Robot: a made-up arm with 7 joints.
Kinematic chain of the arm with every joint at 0, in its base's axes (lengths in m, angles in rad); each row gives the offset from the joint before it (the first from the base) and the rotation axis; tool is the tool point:
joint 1: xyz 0 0 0.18 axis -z
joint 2: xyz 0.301 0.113 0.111 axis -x
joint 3: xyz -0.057 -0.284 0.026 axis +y
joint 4: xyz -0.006 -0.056 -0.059 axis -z
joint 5: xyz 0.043 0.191 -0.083 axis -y
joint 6: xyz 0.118 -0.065 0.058 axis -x
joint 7: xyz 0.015 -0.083 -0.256 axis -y
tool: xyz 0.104 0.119 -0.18
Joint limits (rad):
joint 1: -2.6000..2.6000
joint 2: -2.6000..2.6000
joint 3: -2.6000..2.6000
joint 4: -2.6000..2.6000
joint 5: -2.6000..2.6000
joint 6: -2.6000..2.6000
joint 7: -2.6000..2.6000
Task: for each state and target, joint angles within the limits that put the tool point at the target. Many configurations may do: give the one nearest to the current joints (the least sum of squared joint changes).
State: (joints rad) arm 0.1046 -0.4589 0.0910 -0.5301 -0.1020 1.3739 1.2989
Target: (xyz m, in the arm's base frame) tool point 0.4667 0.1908 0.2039
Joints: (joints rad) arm -0.2444 -0.4660 -0.0645 -0.9189 0.1291 1.4341 1.4481
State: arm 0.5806 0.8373 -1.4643 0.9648 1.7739 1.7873 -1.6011
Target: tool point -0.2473 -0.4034 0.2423
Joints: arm 1.1521 0.5519 -1.0907 0.9962 1.6778 1.8748 -1.3304
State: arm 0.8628 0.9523 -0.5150 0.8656 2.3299 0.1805 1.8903
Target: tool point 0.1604 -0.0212 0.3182
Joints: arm 0.5051 0.6799 -0.7963 0.4179 2.6000 -0.5301 1.7140
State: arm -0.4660 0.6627 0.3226 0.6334 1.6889 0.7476 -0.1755
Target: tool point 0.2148 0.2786 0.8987
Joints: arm -0.7611 1.1334 0.2229 0.6680 2.0078 0.7482 0.0177
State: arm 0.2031 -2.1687 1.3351 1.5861 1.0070 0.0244 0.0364
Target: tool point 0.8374 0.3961 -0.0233
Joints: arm 0.7335 -2.3920 1.0942 1.4267 1.1810 -0.2411 0.1002
